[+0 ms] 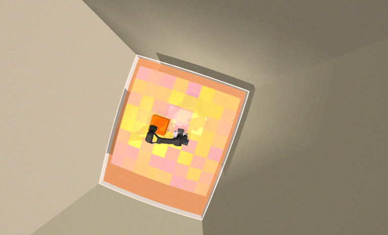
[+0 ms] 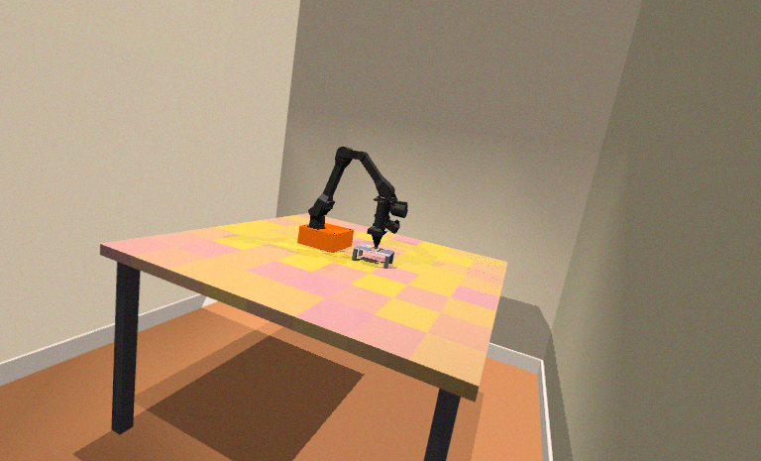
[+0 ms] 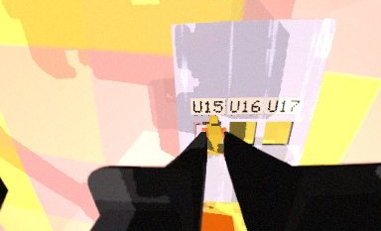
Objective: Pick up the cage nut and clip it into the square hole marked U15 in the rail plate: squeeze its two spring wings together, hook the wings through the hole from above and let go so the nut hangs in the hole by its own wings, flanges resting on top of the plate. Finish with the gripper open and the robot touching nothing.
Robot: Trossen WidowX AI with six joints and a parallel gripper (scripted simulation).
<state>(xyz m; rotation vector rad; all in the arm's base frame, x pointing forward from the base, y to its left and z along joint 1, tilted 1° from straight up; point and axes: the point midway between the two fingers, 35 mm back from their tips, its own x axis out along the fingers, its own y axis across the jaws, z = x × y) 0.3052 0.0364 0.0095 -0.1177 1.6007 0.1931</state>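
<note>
Now: gripper tip 1 cm above the cage nut.
</note>
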